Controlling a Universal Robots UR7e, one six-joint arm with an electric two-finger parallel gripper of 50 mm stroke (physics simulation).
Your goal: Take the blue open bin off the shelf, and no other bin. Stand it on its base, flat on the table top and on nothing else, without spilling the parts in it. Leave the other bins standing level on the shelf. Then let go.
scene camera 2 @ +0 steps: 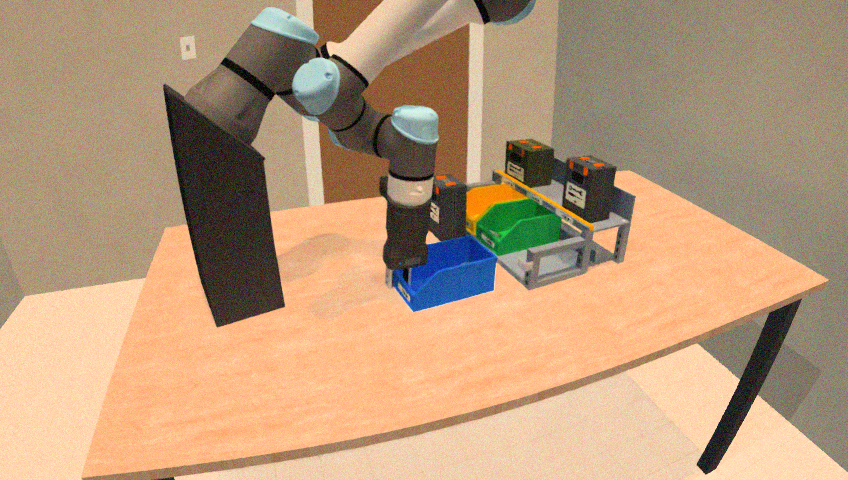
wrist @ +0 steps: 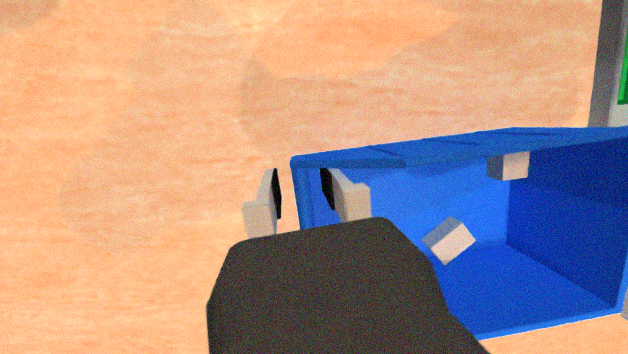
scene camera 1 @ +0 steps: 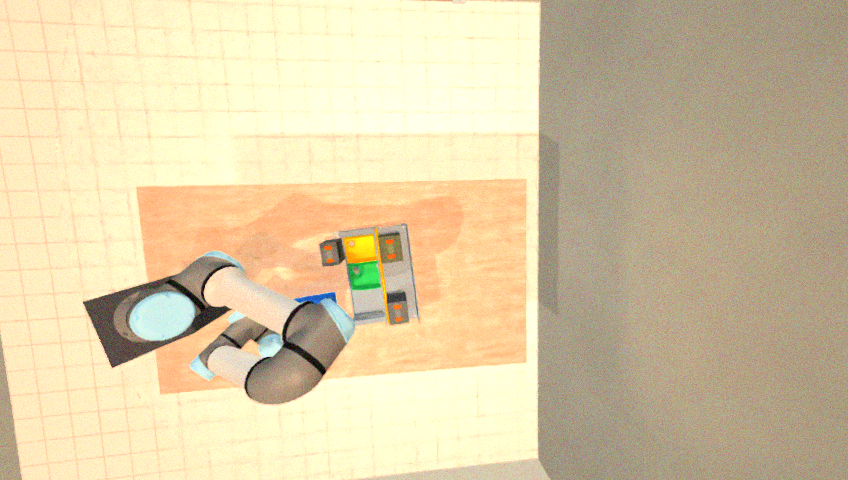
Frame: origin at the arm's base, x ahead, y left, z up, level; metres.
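Seen in the pictures: gripper, fingertip midpoint: point(scene camera 2: 397, 284) point(wrist: 299, 179); arm's base, link origin: point(scene camera 2: 217, 121).
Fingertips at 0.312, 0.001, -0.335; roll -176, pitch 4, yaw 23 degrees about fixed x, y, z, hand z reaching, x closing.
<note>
Pixels of each thing's top centre, then the offset from my fingertips to it, as dx, dy, dz. "pt": a spot on its surface instead. Level surfaces: height alone.
- blue bin, top centre: point(wrist: 481, 255) point(scene camera 2: 444, 254) point(scene camera 1: 312, 312) +0.089, +0.000, +0.063
- table top, surface height: dz -0.012
- shelf, surface spot: point(scene camera 2: 559, 274) pt +0.326, +0.012, +0.004
- green bin, top centre: point(scene camera 2: 520, 209) point(scene camera 1: 370, 276) +0.276, +0.193, +0.069
- yellow bin, top centre: point(scene camera 2: 495, 193) point(scene camera 1: 366, 249) +0.235, +0.297, +0.069
- dark box, top centre: point(scene camera 2: 445, 180) point(scene camera 1: 329, 254) +0.110, +0.252, +0.120
The blue bin point(scene camera 1: 316, 296) point(scene camera 2: 455, 279) point(wrist: 555, 285) stands upright and level on the table top point(scene camera 2: 333, 380), in front of the shelf point(scene camera 2: 559, 274) and apart from it. Two light blocks point(wrist: 448, 241) point(wrist: 510, 166) lie inside it. My gripper point(scene camera 2: 398, 278) point(wrist: 299, 179) is open at the bin's low front wall, one finger outside and one inside, with gaps on both sides of the wall. In scene camera 1 the arm hides the gripper. The green bin point(scene camera 1: 364, 275) point(scene camera 2: 517, 228) and the yellow bin point(scene camera 1: 361, 248) point(scene camera 2: 490, 199) stand level on the shelf.
A dark box point(scene camera 1: 330, 252) point(scene camera 2: 449, 208) stands on the table beside the yellow bin. Two more dark boxes point(scene camera 1: 390, 247) point(scene camera 2: 528, 162) point(scene camera 1: 397, 308) point(scene camera 2: 589, 187) stand on the shelf's raised rear level. A black pedestal point(scene camera 2: 223, 226) carries the arm.
</note>
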